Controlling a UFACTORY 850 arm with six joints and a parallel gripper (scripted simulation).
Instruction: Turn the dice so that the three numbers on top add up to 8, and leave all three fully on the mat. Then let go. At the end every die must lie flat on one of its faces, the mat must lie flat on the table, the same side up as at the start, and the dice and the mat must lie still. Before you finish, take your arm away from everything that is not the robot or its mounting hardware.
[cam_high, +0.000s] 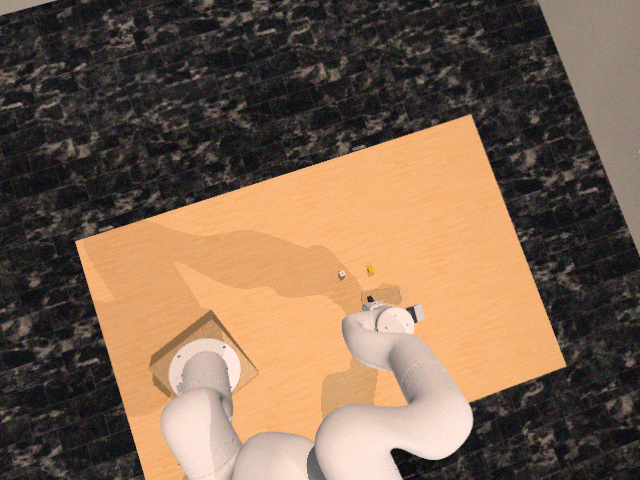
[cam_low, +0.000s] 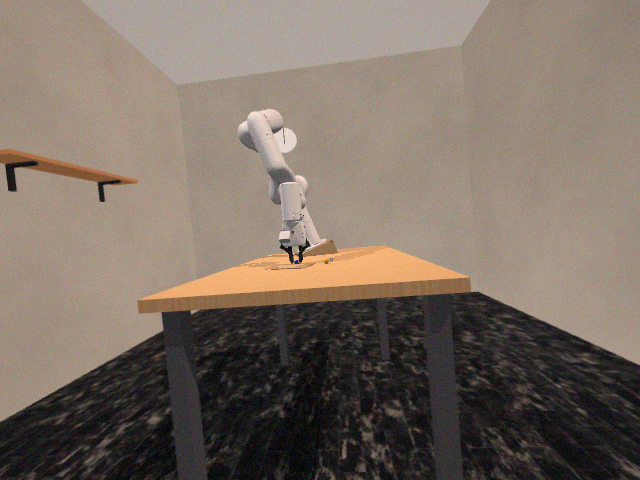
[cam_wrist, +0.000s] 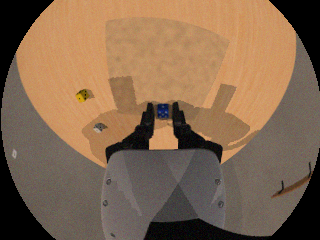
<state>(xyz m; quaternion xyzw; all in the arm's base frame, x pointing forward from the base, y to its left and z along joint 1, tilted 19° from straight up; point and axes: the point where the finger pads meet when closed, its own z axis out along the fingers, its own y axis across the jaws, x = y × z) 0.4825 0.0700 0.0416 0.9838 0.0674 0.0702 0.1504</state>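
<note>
Now: hand 2 cm above the blue die. The rest, counted from my hand: white die: 14 cm to the left, 6 cm behind, 2 cm below; then tan mat: 5 cm ahead, 3 cm below, 1 cm to the left; then yellow die: 14 cm to the left, 2 cm below, 2 cm ahead.
</note>
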